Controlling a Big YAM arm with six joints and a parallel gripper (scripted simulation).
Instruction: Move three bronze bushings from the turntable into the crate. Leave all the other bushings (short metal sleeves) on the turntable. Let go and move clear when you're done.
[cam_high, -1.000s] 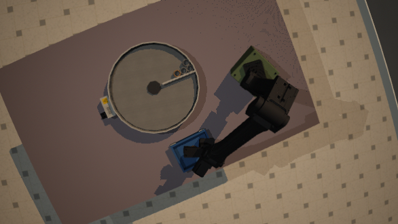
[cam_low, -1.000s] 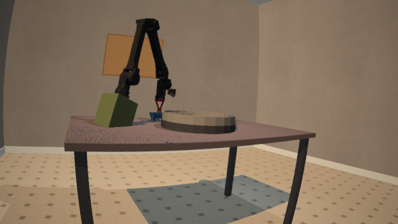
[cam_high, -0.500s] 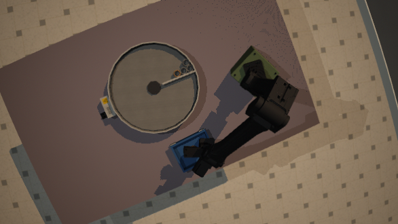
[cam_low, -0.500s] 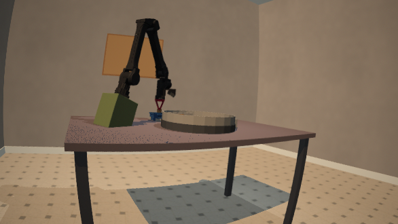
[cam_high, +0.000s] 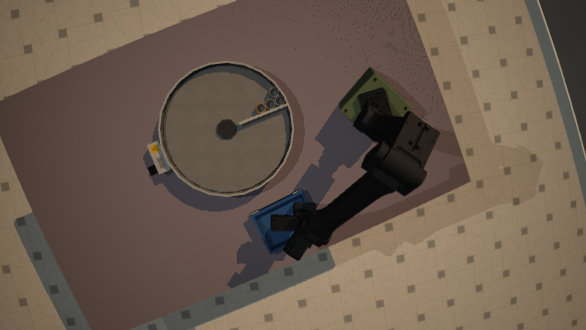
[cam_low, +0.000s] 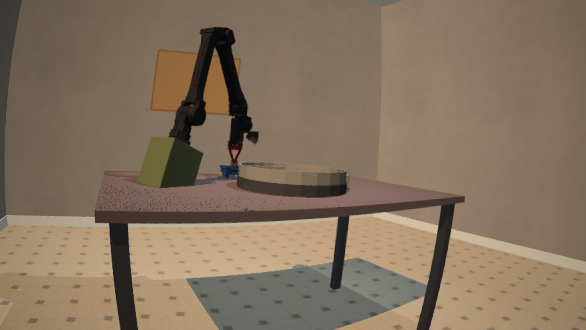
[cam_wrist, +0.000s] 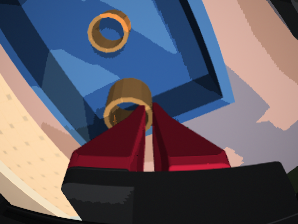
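Right now my hand is 60 mm above the blue crate, 50 mm short of it and 20 mm to the right of it. The rest, counted from my hand: turntable (330 mm to the right, 140 mm ahead, 30 mm below).
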